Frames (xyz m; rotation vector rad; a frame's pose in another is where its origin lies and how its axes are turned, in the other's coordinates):
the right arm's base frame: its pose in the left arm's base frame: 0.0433 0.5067 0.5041 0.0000 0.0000 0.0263
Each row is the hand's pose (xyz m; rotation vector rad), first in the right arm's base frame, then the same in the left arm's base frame.
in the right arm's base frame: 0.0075 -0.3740 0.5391 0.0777 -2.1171 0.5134
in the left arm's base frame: 0.0606 0.1330 1.0432 0.1057 -2.1185 0.5290
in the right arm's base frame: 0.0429 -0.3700 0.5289 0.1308 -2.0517 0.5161
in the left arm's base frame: 0.0959 0.1380 1.0330 0.1580 -2.0524 0.5323
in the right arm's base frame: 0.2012 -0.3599 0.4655 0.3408 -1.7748 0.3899
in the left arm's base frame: 0.2539 0.1522 0.9696 0.3644 -1.7718 0.4086
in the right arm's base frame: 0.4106 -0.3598 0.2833 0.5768 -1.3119 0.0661
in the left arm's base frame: 0.4632 0.1578 0.7874 0.5941 -1.3044 0.0877
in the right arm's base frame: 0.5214 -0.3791 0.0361 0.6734 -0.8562 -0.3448
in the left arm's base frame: 0.5745 0.1414 0.5402 0.6841 -0.8466 -0.3212
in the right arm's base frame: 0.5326 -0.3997 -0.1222 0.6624 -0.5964 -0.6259
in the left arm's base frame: 0.5862 0.1211 0.3819 0.6693 -0.5868 -0.6014
